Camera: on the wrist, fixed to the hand. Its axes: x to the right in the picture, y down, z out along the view.
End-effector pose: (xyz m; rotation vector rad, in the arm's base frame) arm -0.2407 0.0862 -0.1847 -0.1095 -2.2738 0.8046
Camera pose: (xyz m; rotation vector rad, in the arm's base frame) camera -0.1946 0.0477 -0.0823 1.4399 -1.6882 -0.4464
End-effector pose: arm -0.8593 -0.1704 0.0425 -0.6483 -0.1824 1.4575
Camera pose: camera -0.7410 -0.1731 0.0332 -0.4341 -0.8031 -0.1544
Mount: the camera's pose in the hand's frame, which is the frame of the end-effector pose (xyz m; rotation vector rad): 0.0157 -0.0969 -0.0667 -0.3265 -0.0850 -1.6514
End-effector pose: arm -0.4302 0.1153 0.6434 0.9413 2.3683 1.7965
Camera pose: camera -0.5105 0.0499 0.5855 -0.8087 1.5526 1.1437
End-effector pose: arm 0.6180 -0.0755 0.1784 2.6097 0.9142 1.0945
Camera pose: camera 0.5344 0.0060 0.1995 0.8842 1.9360 0.4775
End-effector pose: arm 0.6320 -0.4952 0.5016 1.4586 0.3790 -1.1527
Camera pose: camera 0.5923 -0.4158 0.4228 0.5662 1.7921 -2.2016
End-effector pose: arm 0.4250 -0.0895 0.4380 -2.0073 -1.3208 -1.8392
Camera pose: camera 0.3102 -0.0625 0.4247 0.3676 1.6531 1.1619
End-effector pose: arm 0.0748 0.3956 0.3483 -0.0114 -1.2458 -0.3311
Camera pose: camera 0.1165 0.2870 0.3246 0.7595 -1.0086 -1.9539
